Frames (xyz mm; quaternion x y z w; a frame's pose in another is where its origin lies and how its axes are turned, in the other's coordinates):
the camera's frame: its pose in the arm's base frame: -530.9 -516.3 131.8 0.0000 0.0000 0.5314 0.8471
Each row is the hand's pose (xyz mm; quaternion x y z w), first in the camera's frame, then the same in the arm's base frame.
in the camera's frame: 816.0 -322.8 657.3 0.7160 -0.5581 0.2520 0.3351
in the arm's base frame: 114.9 77.9 789.1 0.9031 -0.0923 0.3916 0.1500
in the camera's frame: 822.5 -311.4 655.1 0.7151 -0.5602 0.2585 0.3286
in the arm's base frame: 107.4 88.7 786.9 0.9035 -0.0945 0.3936 0.1410
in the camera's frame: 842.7 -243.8 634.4 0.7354 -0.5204 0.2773 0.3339
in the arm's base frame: 55.4 136.3 766.2 0.8995 -0.0500 0.4123 0.1355
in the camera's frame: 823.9 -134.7 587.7 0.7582 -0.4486 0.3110 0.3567
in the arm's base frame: -51.1 166.9 719.5 0.8806 0.0229 0.4530 0.1369
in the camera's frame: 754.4 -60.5 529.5 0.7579 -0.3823 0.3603 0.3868
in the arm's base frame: -148.1 136.6 661.3 0.8452 0.0789 0.5108 0.1362
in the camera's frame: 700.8 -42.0 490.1 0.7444 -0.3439 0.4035 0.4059
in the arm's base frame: -188.1 96.4 621.9 0.8134 0.1043 0.5575 0.1294
